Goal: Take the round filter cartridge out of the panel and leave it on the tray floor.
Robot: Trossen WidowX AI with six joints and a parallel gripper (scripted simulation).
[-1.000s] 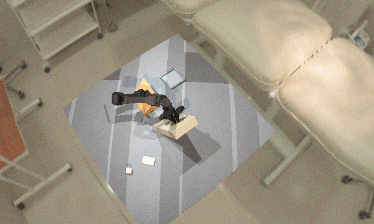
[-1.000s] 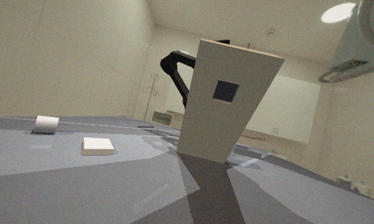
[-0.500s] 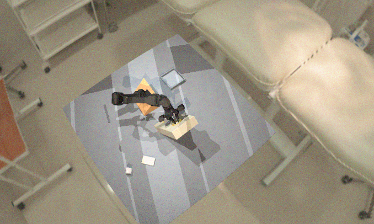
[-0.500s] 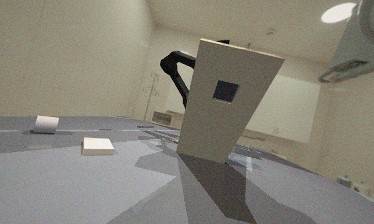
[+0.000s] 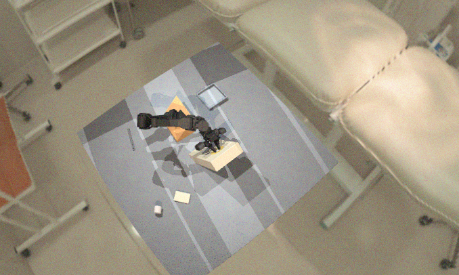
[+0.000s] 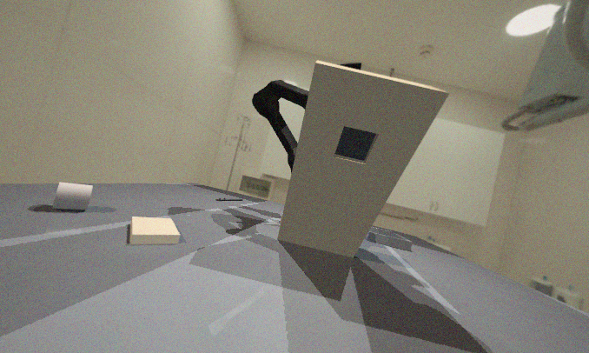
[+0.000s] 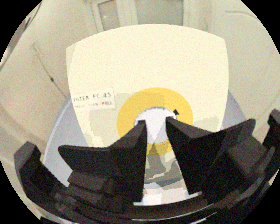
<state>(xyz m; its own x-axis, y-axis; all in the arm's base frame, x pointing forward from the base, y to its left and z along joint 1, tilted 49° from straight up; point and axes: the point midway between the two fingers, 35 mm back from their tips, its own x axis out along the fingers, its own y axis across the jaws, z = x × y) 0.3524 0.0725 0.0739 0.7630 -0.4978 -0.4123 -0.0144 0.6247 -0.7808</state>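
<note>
My gripper tip is now 4 cm past the service panel and 8 cm above it. Round my gripper tip: small white cylinder (1 cm behind, 46 cm to the right, 22 cm below); round filter cartridge (1 cm ahead, 1 cm below); flat block (1 cm ahead, 29 cm to the right, 24 cm below).
</note>
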